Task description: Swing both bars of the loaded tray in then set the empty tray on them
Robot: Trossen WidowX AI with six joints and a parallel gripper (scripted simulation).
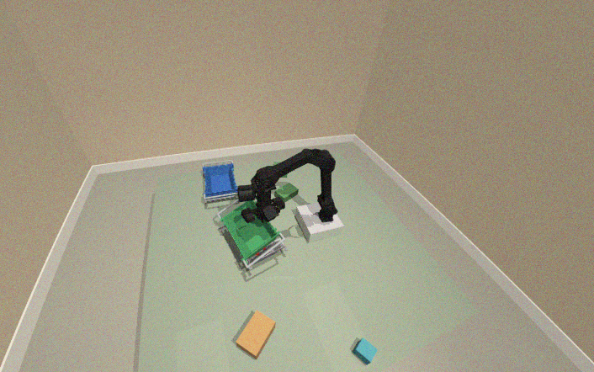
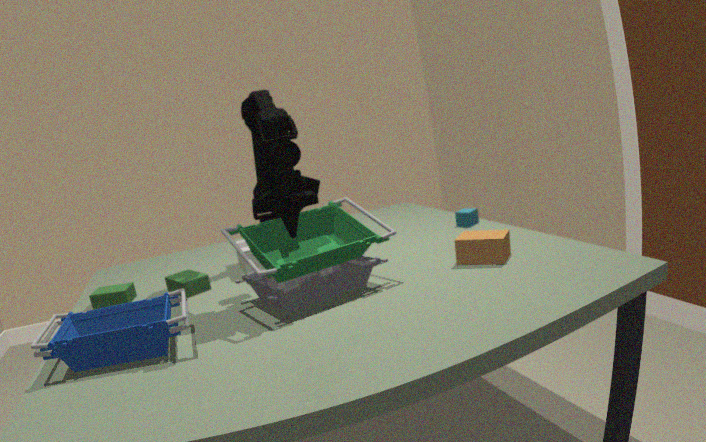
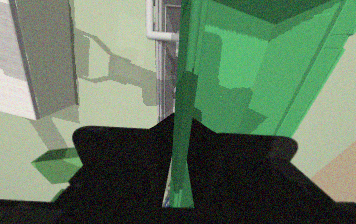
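The green tray lies 70 mm ahead of my gripper tip, 30 mm to the left of it and 10 mm above it. The rest, counted from my gripper tip: orange block 420 mm to the left, 90 mm below, 90 mm ahead; then cyan block 560 mm to the left, 270 mm behind, 100 mm below; then red block 110 mm below, 90 mm ahead, 30 mm to the right.
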